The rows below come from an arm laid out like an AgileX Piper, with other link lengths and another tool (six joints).
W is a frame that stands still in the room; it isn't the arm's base.
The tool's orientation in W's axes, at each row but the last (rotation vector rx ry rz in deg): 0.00 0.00 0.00; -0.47 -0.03 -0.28; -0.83 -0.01 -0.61; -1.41 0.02 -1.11; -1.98 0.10 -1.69; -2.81 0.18 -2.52; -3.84 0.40 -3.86; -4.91 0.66 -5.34; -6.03 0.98 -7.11; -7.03 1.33 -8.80; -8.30 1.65 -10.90; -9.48 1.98 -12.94; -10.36 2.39 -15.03
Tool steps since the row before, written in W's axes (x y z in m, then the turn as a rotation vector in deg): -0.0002 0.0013 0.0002 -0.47 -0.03 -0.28; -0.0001 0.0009 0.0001 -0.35 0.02 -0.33; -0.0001 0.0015 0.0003 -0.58 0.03 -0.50; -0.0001 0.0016 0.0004 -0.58 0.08 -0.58; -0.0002 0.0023 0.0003 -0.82 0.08 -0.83; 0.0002 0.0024 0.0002 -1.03 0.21 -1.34; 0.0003 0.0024 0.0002 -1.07 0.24 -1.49; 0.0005 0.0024 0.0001 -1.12 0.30 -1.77; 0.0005 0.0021 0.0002 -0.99 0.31 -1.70; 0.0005 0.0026 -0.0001 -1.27 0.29 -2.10; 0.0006 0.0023 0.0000 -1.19 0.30 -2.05; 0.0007 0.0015 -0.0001 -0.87 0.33 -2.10; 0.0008 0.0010 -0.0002 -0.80 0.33 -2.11
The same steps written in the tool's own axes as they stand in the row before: -0.0002 0.0013 0.0002 -0.47 -0.03 -0.28; -0.0001 0.0009 0.0001 -0.35 0.02 -0.33; -0.0001 0.0015 0.0003 -0.58 0.03 -0.50; -0.0001 0.0016 0.0004 -0.58 0.08 -0.58; -0.0003 0.0023 0.0004 -0.82 0.08 -0.83; 0.0001 0.0024 0.0003 -1.04 0.23 -1.33; 0.0001 0.0024 0.0004 -1.08 0.27 -1.48; 0.0003 0.0024 0.0003 -1.13 0.35 -1.76; 0.0002 0.0021 0.0004 -1.00 0.36 -1.68; 0.0001 0.0026 0.0002 -1.27 0.35 -2.09; 0.0002 0.0023 0.0003 -1.19 0.37 -2.04; 0.0003 0.0016 0.0002 -0.89 0.48 -2.06; 0.0005 0.0012 0.0000 -0.82 0.50 -2.07
